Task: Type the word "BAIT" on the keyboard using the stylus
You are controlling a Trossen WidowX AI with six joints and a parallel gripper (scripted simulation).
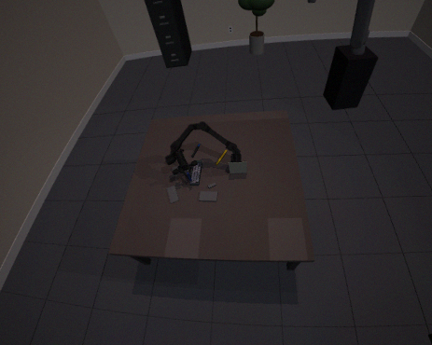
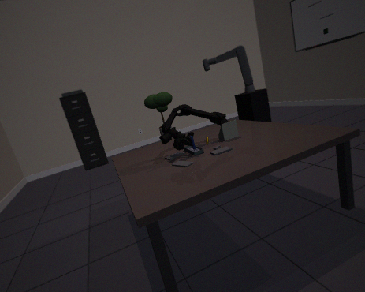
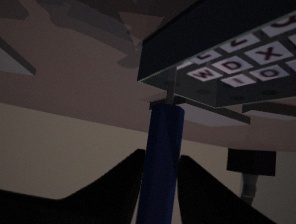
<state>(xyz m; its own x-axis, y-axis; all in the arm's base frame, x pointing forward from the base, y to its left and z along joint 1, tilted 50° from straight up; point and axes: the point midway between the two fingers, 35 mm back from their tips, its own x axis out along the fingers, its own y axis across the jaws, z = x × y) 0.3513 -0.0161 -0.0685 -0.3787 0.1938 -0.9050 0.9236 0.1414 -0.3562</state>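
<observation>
My gripper tip is now 150 mm past the eraser-like block, 40 mm to the right of it and 60 mm above it. Also, from my gripper tip: yellow pen: 230 mm behind, 200 mm to the right, 60 mm below; then blue stylus: 10 mm below.
</observation>
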